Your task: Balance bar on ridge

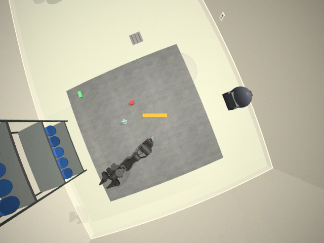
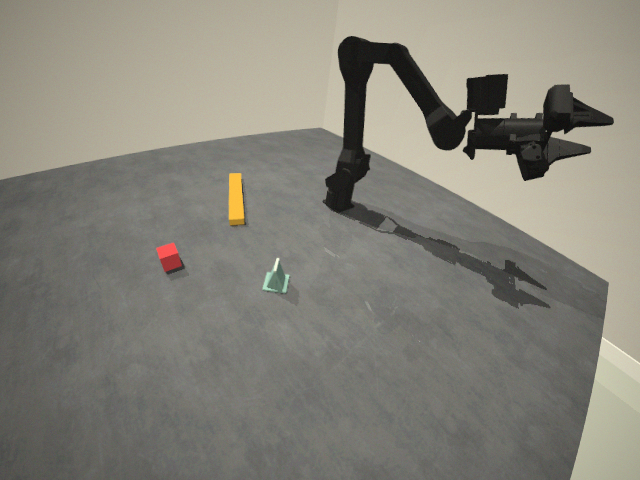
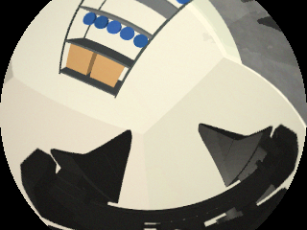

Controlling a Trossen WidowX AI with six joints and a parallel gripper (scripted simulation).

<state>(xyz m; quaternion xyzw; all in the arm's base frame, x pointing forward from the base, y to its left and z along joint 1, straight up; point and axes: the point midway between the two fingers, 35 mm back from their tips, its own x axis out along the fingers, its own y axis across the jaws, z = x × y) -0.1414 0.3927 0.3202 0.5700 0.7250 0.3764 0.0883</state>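
Right now the bar is 380 mm ahead of my gripper tip, 580 mm to the right of it and 320 mm below it. The rest, counted from my gripper tip: green block (890 mm ahead, 80 mm to the left, 320 mm below); red cube (590 mm ahead, 410 mm to the right, 310 mm below).
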